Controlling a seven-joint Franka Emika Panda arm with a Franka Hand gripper.
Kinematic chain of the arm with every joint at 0, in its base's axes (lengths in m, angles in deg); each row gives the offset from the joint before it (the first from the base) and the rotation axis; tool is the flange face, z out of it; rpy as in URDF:
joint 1: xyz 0 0 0.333 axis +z
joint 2: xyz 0 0 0 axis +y
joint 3: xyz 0 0 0.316 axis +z
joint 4: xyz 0.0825 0 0 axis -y
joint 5: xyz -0.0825 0 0.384 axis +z
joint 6: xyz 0 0 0 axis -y
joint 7: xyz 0.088 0 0 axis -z
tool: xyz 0 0 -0.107 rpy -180 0 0
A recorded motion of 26 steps. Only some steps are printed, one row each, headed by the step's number.
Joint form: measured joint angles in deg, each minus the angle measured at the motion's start. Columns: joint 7, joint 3, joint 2, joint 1, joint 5, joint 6, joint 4.
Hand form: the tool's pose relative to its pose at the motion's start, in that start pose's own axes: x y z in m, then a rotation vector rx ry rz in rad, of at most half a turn. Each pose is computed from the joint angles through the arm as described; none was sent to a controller.
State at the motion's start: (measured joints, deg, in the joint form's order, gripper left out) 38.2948 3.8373 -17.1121 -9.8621 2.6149 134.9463 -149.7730
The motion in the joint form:
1: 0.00 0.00 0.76 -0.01 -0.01 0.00 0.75
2: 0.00 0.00 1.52 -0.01 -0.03 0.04 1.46
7: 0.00 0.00 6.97 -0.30 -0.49 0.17 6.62
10: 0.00 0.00 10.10 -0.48 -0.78 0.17 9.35
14: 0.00 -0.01 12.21 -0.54 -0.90 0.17 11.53
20: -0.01 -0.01 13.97 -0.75 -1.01 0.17 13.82
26: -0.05 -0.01 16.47 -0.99 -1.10 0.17 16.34
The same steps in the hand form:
1: 0.0033 -0.0028 0.0001 0.0005 -0.0006 -0.0002
2: 0.0064 -0.0055 0.0004 0.0008 -0.0011 -0.0006
7: 0.0303 -0.0230 0.0044 -0.0007 -0.0034 -0.0023
10: 0.0430 -0.0318 0.0099 -0.0051 -0.0087 -0.0030
14: 0.0528 -0.0391 0.0116 -0.0036 -0.0083 -0.0034
20: 0.0637 -0.0459 0.0099 0.0028 -0.0014 -0.0016
26: 0.0758 -0.0530 0.0134 0.0044 -0.0021 0.0008

